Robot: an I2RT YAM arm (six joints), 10 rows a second.
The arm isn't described. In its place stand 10 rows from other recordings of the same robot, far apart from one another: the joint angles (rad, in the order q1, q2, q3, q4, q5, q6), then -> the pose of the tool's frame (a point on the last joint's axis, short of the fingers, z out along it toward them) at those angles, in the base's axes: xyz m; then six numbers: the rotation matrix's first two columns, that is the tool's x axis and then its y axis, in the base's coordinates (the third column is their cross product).
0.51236 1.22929 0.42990 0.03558 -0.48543 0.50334 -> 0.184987, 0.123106, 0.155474, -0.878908, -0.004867, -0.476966, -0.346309, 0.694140, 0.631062
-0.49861 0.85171 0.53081 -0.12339 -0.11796 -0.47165 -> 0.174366, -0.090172, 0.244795, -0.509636, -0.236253, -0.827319, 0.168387, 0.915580, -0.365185
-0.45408 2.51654 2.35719 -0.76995 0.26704 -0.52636 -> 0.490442, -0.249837, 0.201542, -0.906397, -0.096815, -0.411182, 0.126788, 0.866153, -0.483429
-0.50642 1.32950 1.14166 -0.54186 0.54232 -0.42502 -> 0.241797, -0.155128, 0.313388, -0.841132, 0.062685, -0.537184, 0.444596, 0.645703, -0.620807
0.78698 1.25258 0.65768 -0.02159 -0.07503 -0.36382 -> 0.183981, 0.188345, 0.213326, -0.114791, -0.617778, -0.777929, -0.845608, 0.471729, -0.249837
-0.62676 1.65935 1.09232 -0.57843 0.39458 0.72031 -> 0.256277, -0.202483, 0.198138, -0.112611, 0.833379, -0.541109, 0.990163, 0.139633, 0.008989
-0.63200 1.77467 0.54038 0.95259 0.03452 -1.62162 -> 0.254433, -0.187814, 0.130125, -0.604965, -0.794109, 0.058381, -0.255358, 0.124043, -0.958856
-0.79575 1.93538 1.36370 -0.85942 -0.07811 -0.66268 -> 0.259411, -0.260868, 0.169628, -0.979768, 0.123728, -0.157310, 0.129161, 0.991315, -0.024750
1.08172 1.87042 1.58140 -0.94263 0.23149 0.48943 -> 0.188560, 0.336917, 0.250962, -0.778117, -0.488098, -0.395341, -0.518411, 0.854433, -0.034558
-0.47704 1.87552 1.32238 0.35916 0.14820 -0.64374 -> 0.394109, -0.209614, 0.266626, -0.486782, -0.416617, -0.767772, 0.363402, 0.702681, -0.611701
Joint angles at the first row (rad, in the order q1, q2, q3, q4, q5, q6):
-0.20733, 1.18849, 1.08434, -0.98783, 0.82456, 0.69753
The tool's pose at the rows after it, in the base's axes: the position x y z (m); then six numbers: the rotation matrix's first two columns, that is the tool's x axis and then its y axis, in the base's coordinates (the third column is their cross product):
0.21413, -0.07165, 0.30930, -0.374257, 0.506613, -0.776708, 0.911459, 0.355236, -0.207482
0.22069, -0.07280, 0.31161, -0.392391, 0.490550, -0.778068, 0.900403, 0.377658, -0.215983
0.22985, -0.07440, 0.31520, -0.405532, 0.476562, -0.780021, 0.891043, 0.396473, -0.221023
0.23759, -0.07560, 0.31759, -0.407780, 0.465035, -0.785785, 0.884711, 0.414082, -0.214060
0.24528, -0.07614, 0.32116, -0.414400, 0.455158, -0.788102, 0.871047, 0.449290, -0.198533
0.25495, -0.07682, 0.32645, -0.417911, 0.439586, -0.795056, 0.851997, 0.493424, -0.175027
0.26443, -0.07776, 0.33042, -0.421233, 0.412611, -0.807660, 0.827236, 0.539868, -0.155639
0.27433, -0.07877, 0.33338, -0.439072, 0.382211, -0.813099, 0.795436, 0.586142, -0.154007
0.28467, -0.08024, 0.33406, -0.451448, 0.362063, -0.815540, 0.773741, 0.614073, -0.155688
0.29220, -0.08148, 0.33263, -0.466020, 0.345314, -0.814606, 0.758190, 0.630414, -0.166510
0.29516, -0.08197, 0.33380, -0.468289, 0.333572, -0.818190, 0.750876, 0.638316, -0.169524
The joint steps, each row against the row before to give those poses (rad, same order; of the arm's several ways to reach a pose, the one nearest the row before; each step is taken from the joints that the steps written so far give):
0.00037, 0.02213, 0.02403, 0.02405, -0.00077, -0.03320
0.00040, 0.01791, 0.01639, 0.02592, -0.00533, -0.03965
0.00076, 0.02940, 0.02977, 0.02176, -0.00534, -0.03243
0.00073, 0.02058, 0.01832, 0.03127, -0.00917, -0.02598
0.00118, 0.01677, 0.02020, 0.03394, -0.02936, -0.03543
0.00115, 0.01988, 0.02598, 0.04616, -0.03814, -0.04426
-0.00002, 0.01563, 0.01373, 0.06485, -0.03702, -0.05609
0.00001, 0.02286, 0.01905, 0.04883, -0.03623, -0.05912
-0.00002, 0.03091, 0.02138, 0.03395, -0.02290, -0.03626
0.00002, 0.02442, 0.01180, 0.02291, -0.01029, -0.02783
-0.00001, 0.00762, 0.00726, 0.01371, -0.00421, -0.01641

